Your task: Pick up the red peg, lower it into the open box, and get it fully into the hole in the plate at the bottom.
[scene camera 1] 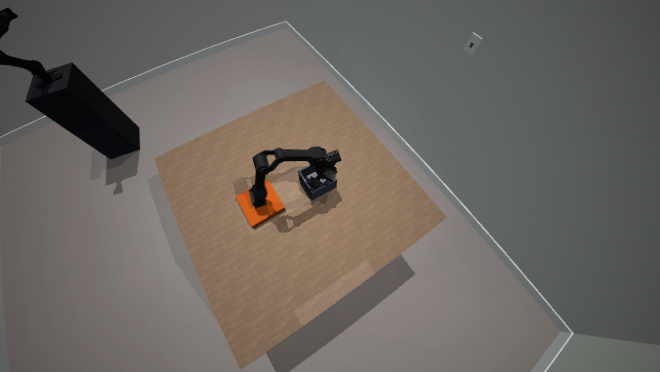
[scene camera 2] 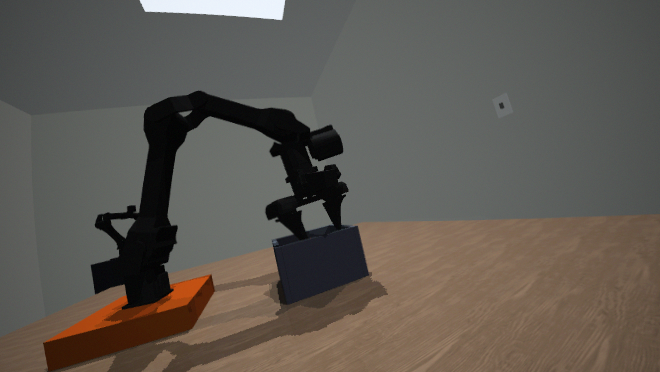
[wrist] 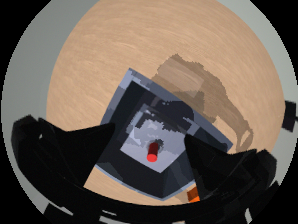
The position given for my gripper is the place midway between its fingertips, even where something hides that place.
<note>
I see my gripper (scene camera 2: pixel 324 237), a dark blue box (scene camera 2: pixel 329 259) and a light grey plate (wrist: pixel 152 127).
The dark blue box shows as well in the wrist view (wrist: pixel 136 92). My gripper also shows in the wrist view (wrist: pixel 150 132). Scene camera 2 misses the light grey plate, which is hidden by the dark blue box.
</note>
